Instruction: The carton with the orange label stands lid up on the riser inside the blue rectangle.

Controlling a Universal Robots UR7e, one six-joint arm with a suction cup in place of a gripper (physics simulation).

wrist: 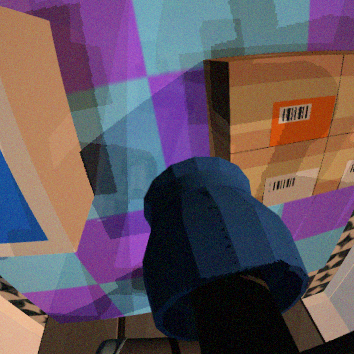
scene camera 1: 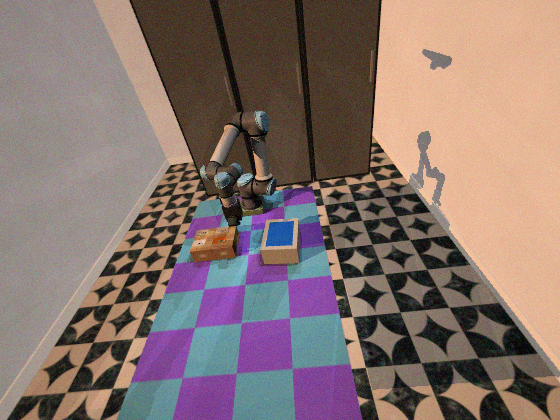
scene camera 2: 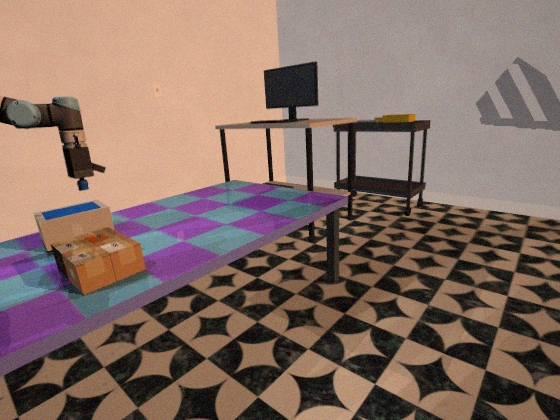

Labels:
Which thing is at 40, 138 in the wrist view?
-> A riser.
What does the riser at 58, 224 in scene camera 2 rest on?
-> The table.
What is the suction cup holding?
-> Nothing.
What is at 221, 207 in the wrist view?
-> The suction cup.

